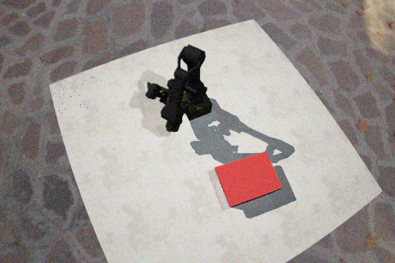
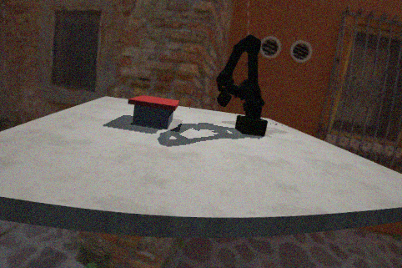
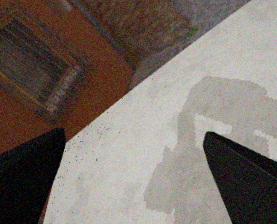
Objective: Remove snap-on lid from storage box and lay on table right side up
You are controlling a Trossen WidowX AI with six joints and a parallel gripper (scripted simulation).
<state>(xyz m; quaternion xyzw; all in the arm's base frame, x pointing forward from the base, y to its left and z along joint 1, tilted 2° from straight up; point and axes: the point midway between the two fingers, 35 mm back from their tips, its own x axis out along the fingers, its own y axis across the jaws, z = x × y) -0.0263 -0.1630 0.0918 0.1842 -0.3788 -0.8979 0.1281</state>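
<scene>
Now: gripper tip 500 mm short of the red lid, 280 mm to the right of it and 60 mm above it. Round my gripper tip: storage box (500 mm ahead, 280 mm to the left, 110 mm below).
</scene>
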